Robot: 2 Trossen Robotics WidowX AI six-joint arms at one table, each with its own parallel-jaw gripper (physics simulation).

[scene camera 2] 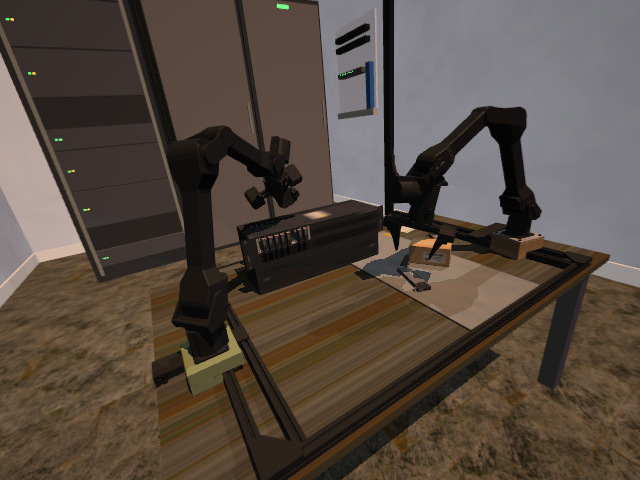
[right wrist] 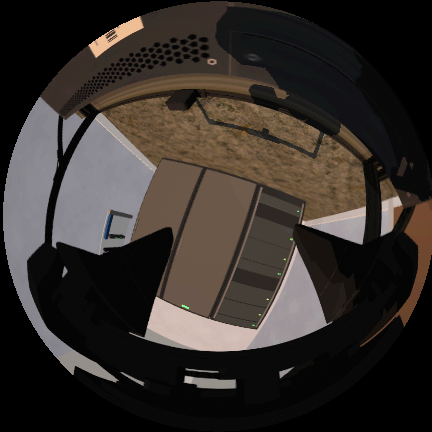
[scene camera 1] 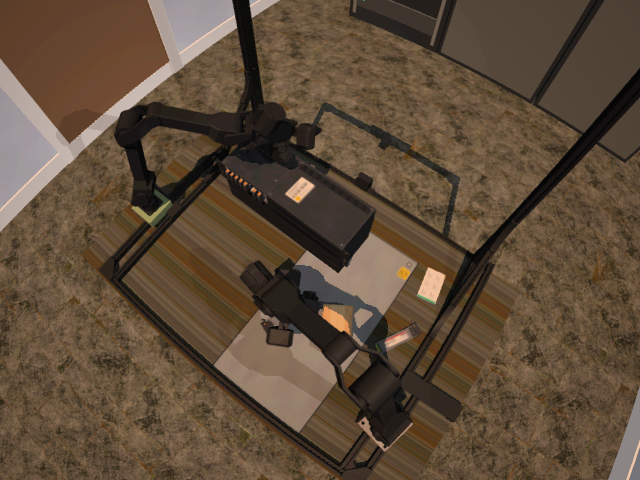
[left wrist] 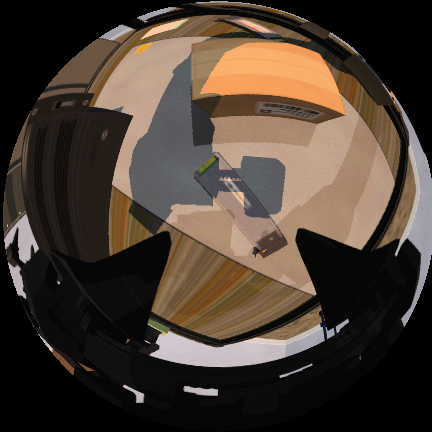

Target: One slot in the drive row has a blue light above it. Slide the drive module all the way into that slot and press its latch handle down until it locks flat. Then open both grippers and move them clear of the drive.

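Frame: origin at the left arm's base, x back, y down, z right, level; millimetres.
Seen in the pictures: left gripper, fingertip midpoint: (scene camera 2: 412, 254) (left wrist: 235, 236); right gripper, fingertip midpoint: (right wrist: 235, 232); left arm's base, origin of the base link: (scene camera 2: 517, 233) (scene camera 1: 385, 423); right arm's base, origin of the base link: (scene camera 2: 209, 347) (scene camera 1: 150, 204) (left wrist: 153, 328).
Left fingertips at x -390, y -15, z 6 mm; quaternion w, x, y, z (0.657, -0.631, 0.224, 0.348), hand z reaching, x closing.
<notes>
Pixels of each thing's top centre, then the offset from my left fingertips to it. Level surfaces: height alone.
- drive module, middle of its top: (left wrist: 240, 213) (scene camera 1: 283, 314) (scene camera 2: 411, 276) dy +65, dx -8, dz -8 mm
- grey mat, its level: dy +74 mm
- black chassis, middle of its top: (left wrist: 40, 245) (scene camera 1: 293, 183) (scene camera 2: 308, 216) dy -99, dx -232, dz +228 mm
- orange-brown box, middle of its top: (left wrist: 268, 59) (scene camera 1: 336, 326) (scene camera 2: 430, 242) dy +14, dx +120, dz +72 mm
- drive-like unit, middle of its top: (scene camera 1: 397, 336) dy +67, dx +249, dz +188 mm
- pale card, middle of its top: (scene camera 1: 431, 285) dy +75, dx +213, dz +374 mm
The drive module (scene camera 2: 421, 286) (left wrist: 225, 200) lies flat on the grey mat (scene camera 1: 305, 408) (scene camera 2: 480, 307) (left wrist: 325, 175); the left arm hides it in scene camera 1. My left gripper (scene camera 1: 287, 310) (scene camera 2: 414, 253) (left wrist: 235, 236) is open and empty above it, with the module's latch end between the fingertips in the left wrist view. The black chassis (scene camera 1: 330, 209) (scene camera 2: 341, 240) (left wrist: 70, 170) stands on the table. Its drive row (scene camera 1: 245, 183) (scene camera 2: 283, 242) holds several orange-marked drives; I cannot make out a blue light. My right gripper (scene camera 1: 297, 147) (scene camera 2: 273, 188) (right wrist: 235, 232) is open and empty above the chassis, near its drive-row end.
An orange-brown box (scene camera 1: 336, 319) (scene camera 2: 423, 256) (left wrist: 265, 70) stands on the mat beside the module. Another drive-like unit (scene camera 1: 398, 338) (left wrist: 250, 26) and a pale card (scene camera 1: 431, 284) (left wrist: 162, 30) lie on the table toward the right. Dark frame rails (scene camera 1: 170, 351) (scene camera 2: 392, 395) run along the table edges.
</notes>
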